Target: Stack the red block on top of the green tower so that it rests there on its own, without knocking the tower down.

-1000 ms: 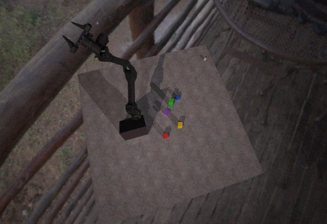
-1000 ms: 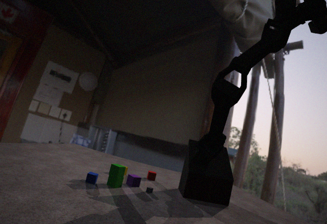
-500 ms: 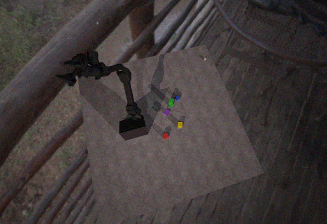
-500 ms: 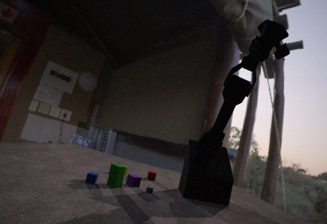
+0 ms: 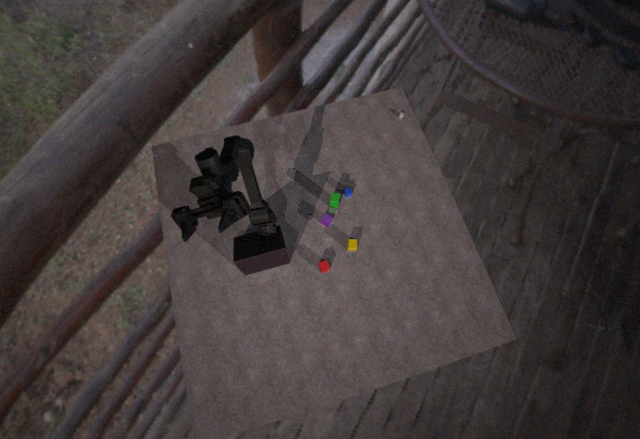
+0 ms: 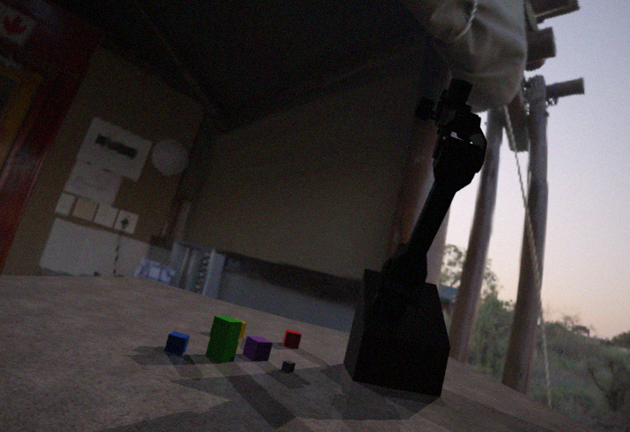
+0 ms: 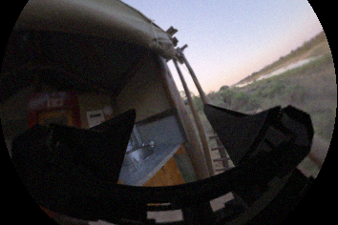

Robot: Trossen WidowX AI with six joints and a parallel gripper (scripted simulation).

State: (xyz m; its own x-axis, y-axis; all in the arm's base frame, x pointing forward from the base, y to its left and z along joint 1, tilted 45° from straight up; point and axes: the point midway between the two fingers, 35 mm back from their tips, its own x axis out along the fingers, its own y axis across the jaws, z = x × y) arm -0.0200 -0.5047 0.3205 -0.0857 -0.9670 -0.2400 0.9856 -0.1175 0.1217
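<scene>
My gripper tip is now 730 mm above the red block, 300 mm short of it and 40 mm to the right of it. Round my gripper tip: small dark cube: 740 mm below, 280 mm ahead, 270 mm to the left; then purple block: 730 mm below, 350 mm ahead, 240 mm to the left; then yellow block: 730 mm below, 440 mm ahead, 120 mm to the left.
</scene>
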